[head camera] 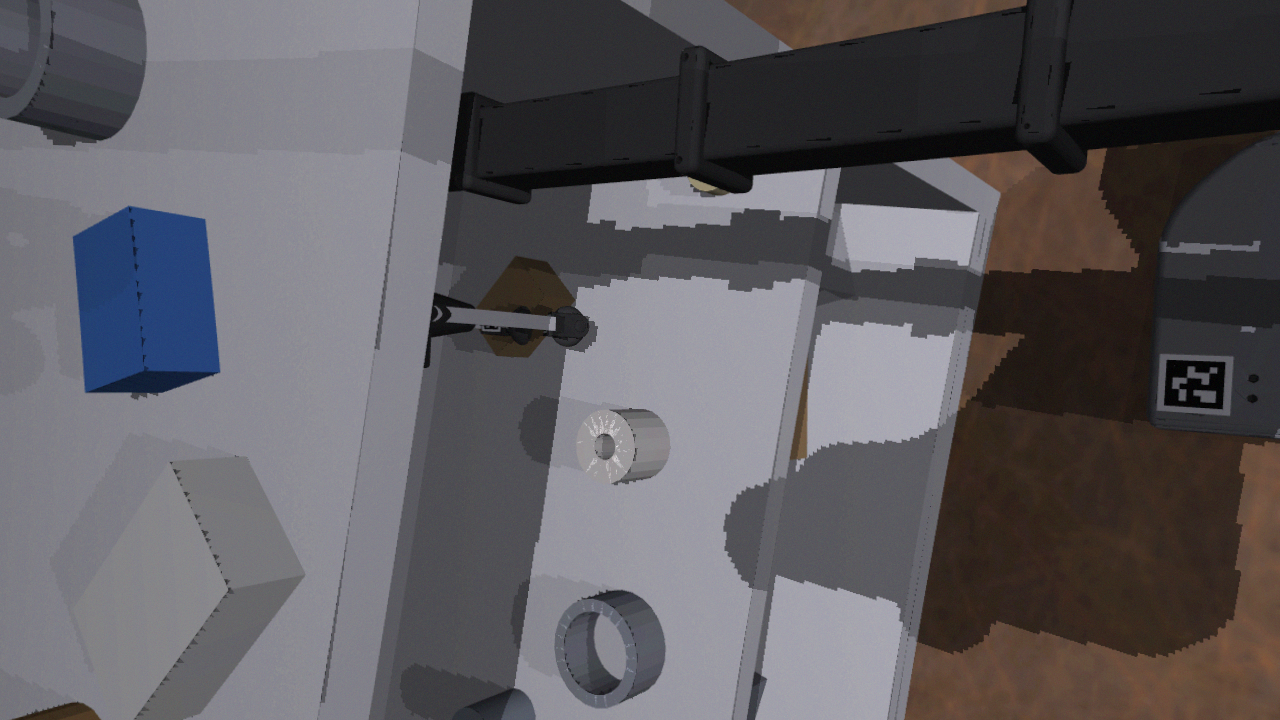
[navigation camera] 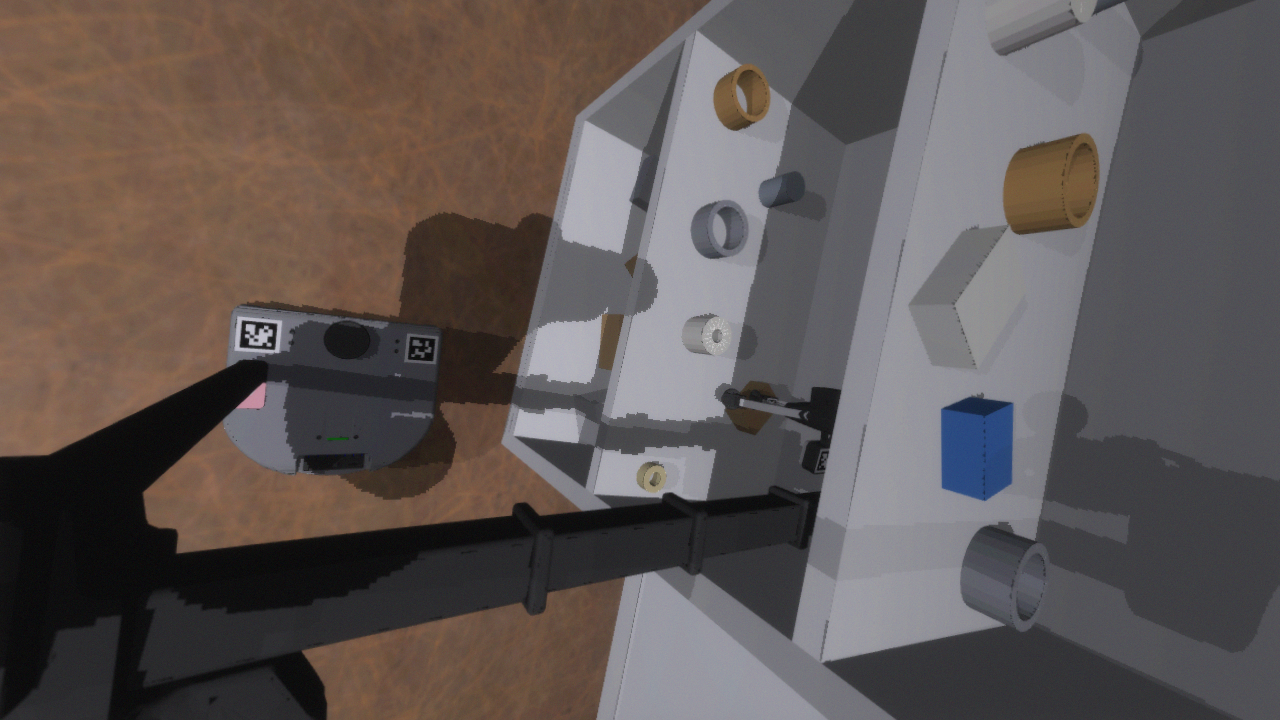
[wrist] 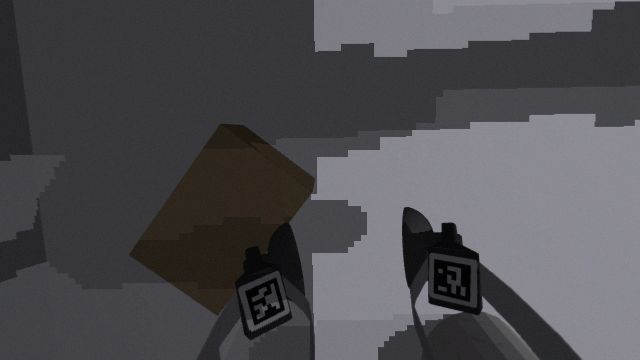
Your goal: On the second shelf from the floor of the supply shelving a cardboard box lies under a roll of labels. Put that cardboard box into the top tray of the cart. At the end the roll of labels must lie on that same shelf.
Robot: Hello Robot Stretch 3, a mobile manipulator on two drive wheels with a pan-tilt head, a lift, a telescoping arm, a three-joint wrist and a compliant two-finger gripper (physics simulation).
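Where they show: gripper, fingertip midpoint: (head camera: 558, 327) (navigation camera: 736, 397); robot's base, origin of the base link: (navigation camera: 346, 338).
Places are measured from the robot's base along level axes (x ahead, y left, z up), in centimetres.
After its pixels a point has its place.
Note:
The brown cardboard box (head camera: 528, 275) {x -7.4, y -67.8, z 58.3 cm} (navigation camera: 750, 422) {x -6.9, y -68.0, z 58.4 cm} (wrist: 215, 185) lies on a middle shelf of the supply shelving (head camera: 371, 358) {x 1.3, y -40.1, z 99.1 cm} (navigation camera: 870, 358) {x 7.0, y -40.7, z 98.1 cm}, with no roll on top of it. A pale yellow ring, by its look the roll of labels (head camera: 707, 186) {x -15.9, y -48.2, z 55.9 cm} (navigation camera: 651, 476) {x -17.2, y -47.0, z 55.9 cm}, lies flat on that same shelf near its end; the arm hides most of it in the head view. My gripper (head camera: 546, 325) {x -2.2, y -63.8, z 57.9 cm} (navigation camera: 744, 396) {x -2.2, y -63.8, z 57.9 cm} (wrist: 349, 241) {x -2.2, y -63.8, z 57.9 cm} is open and empty. Its left finger overlaps the box's lower right corner in the wrist view; its right finger is over bare shelf. The cart cannot be made out.
A white roll (head camera: 626, 445) {x 8.7, y -53.3, z 59.3 cm} (navigation camera: 705, 334) {x 9.1, y -53.0, z 59.4 cm} (wrist: 465, 340) and a grey ring (head camera: 644, 649) {x 27.8, y -51.6, z 56.8 cm} (navigation camera: 707, 229) {x 27.7, y -51.7, z 58.1 cm} stand farther along that shelf. The shelf above bears a blue box (head camera: 147, 300) {x -1.0, y -53.9, z 102.6 cm} (navigation camera: 975, 447) {x -0.7, y -53.8, z 102.2 cm} and a grey block (head camera: 192, 573) {x 12.3, y -47.1, z 103.1 cm} (navigation camera: 966, 300) {x 13.1, y -46.0, z 103.1 cm}. My arm (head camera: 877, 89) {x -10.4, y -17.2, z 93.8 cm} (navigation camera: 429, 564) {x -9.0, y -4.2, z 94.0 cm} extends across the shelving.

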